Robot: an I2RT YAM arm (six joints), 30 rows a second.
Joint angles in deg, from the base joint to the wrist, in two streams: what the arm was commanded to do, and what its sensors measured. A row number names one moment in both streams.
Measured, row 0:
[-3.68 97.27 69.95 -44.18 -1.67 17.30]
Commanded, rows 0 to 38:
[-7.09 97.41 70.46 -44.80 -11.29 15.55]
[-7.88 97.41 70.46 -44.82 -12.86 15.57]
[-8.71 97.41 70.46 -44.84 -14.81 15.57]
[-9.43 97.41 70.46 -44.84 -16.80 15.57]
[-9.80 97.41 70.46 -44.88 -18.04 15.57]
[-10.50 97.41 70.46 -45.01 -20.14 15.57]
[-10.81 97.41 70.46 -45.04 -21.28 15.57]
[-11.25 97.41 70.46 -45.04 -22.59 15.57]
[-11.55 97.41 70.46 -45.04 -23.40 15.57]
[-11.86 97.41 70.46 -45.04 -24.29 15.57]
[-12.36 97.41 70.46 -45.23 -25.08 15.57]
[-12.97 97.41 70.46 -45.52 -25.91 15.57]
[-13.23 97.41 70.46 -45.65 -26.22 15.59]
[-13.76 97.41 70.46 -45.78 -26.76 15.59]
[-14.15 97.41 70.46 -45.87 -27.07 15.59]
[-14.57 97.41 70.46 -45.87 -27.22 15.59]
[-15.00 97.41 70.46 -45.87 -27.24 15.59]
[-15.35 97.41 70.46 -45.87 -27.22 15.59]
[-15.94 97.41 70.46 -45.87 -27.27 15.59]
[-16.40 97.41 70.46 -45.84 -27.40 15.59]
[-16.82 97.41 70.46 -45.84 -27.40 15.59]
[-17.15 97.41 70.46 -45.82 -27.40 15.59]
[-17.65 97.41 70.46 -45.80 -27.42 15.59]
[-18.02 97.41 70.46 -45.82 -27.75 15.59]
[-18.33 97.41 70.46 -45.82 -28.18 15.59]
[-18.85 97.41 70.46 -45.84 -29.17 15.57]
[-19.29 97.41 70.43 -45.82 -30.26 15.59]
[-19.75 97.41 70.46 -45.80 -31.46 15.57]
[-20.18 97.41 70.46 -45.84 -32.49 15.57]
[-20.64 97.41 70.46 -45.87 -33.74 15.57]
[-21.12 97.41 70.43 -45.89 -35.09 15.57]
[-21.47 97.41 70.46 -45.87 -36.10 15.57]
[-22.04 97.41 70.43 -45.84 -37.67 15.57]
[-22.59 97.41 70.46 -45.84 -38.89 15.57]
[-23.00 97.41 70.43 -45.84 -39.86 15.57]
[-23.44 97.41 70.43 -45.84 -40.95 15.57]
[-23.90 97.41 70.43 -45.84 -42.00 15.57]
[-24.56 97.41 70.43 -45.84 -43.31 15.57]
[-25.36 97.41 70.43 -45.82 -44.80 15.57]
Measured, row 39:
[-23.53 97.27 70.06 -45.78 -37.98 16.25]
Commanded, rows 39 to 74:
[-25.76 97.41 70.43 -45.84 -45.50 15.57]
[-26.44 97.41 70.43 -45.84 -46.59 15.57]
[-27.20 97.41 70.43 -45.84 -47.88 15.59]
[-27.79 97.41 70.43 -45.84 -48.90 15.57]
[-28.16 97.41 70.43 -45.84 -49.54 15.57]
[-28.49 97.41 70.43 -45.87 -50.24 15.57]
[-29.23 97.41 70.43 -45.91 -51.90 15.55]
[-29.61 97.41 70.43 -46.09 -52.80 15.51]
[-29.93 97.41 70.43 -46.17 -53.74 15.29]
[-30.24 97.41 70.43 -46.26 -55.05 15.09]
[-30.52 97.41 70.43 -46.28 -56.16 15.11]
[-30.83 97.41 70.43 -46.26 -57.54 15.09]
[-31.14 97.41 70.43 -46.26 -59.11 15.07]
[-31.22 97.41 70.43 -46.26 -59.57 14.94]
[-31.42 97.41 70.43 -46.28 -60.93 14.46]
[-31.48 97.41 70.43 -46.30 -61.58 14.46]
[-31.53 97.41 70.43 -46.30 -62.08 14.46]
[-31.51 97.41 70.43 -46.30 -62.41 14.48]
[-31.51 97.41 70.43 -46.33 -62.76 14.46]
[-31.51 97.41 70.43 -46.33 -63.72 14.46]
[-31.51 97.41 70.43 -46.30 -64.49 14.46]
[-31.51 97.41 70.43 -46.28 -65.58 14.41]
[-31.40 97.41 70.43 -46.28 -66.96 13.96]
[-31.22 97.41 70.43 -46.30 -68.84 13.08]
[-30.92 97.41 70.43 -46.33 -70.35 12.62]
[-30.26 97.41 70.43 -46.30 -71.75 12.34]
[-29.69 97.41 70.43 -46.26 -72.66 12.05]
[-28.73 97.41 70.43 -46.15 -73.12 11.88]
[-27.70 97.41 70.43 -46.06 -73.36 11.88]
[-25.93 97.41 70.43 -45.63 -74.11 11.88]
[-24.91 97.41 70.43 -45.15 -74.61 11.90]
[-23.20 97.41 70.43 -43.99 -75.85 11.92]
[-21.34 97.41 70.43 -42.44 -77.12 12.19]
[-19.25 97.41 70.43 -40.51 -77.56 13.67]
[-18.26 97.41 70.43 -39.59 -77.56 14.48]
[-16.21 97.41 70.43 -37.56 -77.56 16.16]
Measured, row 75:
[-20.18 97.27 70.06 -40.07 -73.63 13.45]
